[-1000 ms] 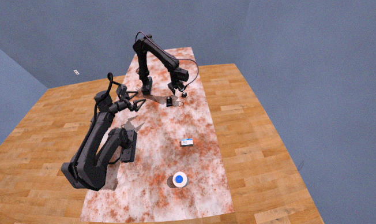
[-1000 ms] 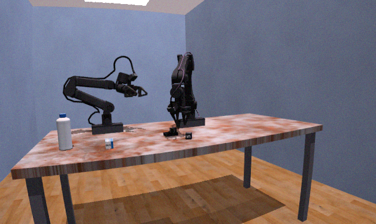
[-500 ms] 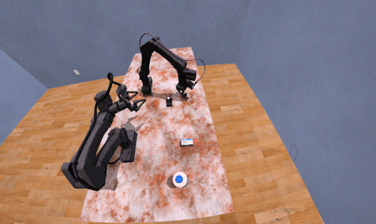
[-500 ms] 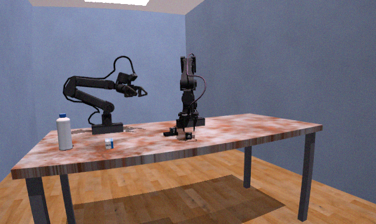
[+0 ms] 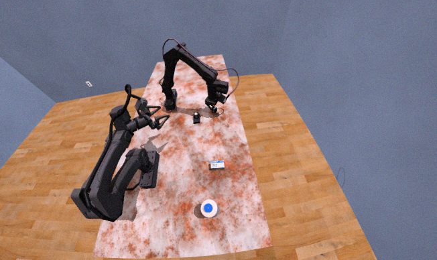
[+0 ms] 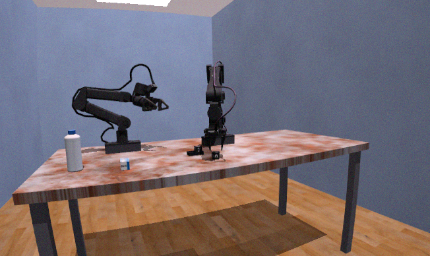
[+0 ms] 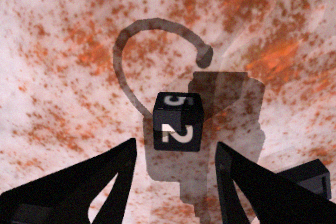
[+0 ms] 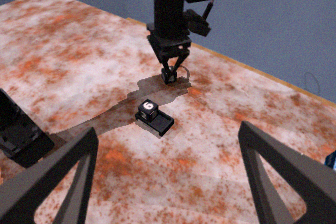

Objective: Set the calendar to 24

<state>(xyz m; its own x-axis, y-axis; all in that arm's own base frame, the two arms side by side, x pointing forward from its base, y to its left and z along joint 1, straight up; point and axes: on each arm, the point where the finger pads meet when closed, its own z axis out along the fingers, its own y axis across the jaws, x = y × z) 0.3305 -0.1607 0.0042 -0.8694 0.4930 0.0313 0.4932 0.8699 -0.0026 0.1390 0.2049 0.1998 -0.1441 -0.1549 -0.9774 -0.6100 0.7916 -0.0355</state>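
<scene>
The black tray lies 120 mm behind my left hand, 70 mm to the right of it and 40 mm below it. The rest, counted from my left hand: white box: 30 mm ahead, 410 mm to the right, 30 mm below; then white bottle: 630 mm to the right, 40 mm above.
</scene>
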